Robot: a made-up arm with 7 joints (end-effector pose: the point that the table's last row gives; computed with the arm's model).
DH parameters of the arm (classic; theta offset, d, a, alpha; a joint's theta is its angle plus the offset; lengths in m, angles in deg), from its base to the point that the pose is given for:
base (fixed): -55.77 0 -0.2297 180
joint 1: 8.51 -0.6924 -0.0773 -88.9
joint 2: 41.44 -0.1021 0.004 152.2
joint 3: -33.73 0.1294 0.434 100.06
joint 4: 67.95 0.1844 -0.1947 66
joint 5: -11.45 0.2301 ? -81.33
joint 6: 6.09 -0.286 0.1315 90
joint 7: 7 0 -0.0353 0
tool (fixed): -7 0.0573 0 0
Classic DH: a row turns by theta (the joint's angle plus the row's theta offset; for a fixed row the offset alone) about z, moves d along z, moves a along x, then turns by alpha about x.
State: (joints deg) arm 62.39 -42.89 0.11 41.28 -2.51 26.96 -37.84
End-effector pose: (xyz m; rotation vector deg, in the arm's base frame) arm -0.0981 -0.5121 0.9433 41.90 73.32 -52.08
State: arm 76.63 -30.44 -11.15 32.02 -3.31 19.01 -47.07
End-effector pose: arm -0.1374 -0.4045 1.1865 24.26 61.97 -95.26
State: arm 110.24 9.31 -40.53 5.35 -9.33 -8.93 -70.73
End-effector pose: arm 0.3378 -0.1462 1.3074 -72.46 1.63 -158.16
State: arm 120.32 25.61 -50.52 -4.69 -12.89 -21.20 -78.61
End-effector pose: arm 0.5199 -0.1653 1.0856 -110.08 -26.37 -137.73
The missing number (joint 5, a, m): 0.1037
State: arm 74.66 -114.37 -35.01 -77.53 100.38 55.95 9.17
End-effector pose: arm -0.1708 -0.3692 1.0336 7.56 -9.95 -16.19
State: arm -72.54 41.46 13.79 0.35 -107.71 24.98 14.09
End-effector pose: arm -0.5637 -0.0996 1.0828 38.22 -11.62 -11.60
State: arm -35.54 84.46 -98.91 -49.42 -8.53 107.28 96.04
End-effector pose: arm -0.2606 0.4782 0.4382 -105.09 52.13 9.28
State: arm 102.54 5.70 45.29 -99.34 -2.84 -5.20 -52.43
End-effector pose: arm -0.2056 0.2355 0.8254 5.85 100.92 87.26
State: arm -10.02 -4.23 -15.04 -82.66 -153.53 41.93 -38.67
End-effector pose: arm -0.1310 0.7475 0.6304 -155.14 -39.96 71.98
